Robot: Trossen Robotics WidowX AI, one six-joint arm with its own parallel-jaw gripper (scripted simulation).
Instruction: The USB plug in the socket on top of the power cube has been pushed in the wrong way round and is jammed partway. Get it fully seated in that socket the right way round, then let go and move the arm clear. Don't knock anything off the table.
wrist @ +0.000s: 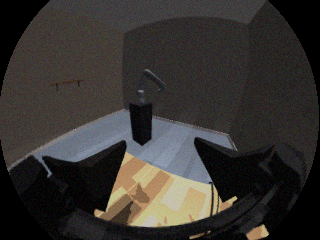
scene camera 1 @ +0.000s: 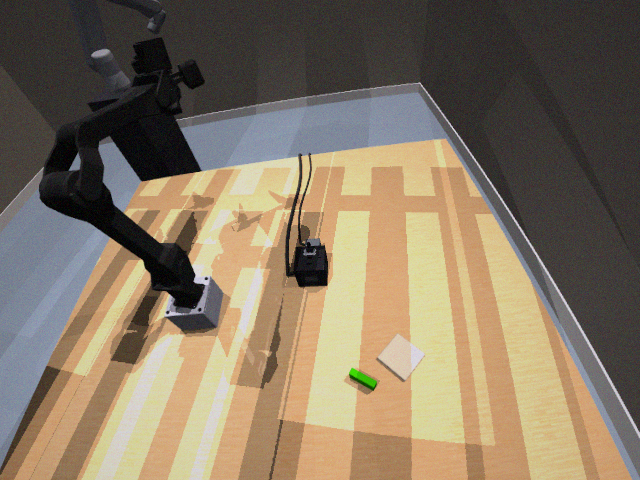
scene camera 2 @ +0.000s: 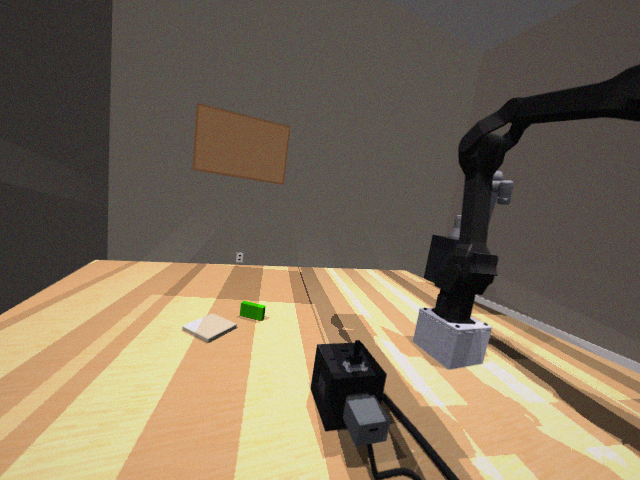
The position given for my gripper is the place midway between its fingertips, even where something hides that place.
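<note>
My gripper (scene camera 1: pixel 164 83) open, holding nothing; white tile (scene camera 1: pixel 400 356); black power cube (scene camera 1: pixel 311 270). Also the tile (scene camera 2: pixel 208 328). Gripper (wrist: pixel 160 143) too; white tile out of frame in the wrist view.
</note>
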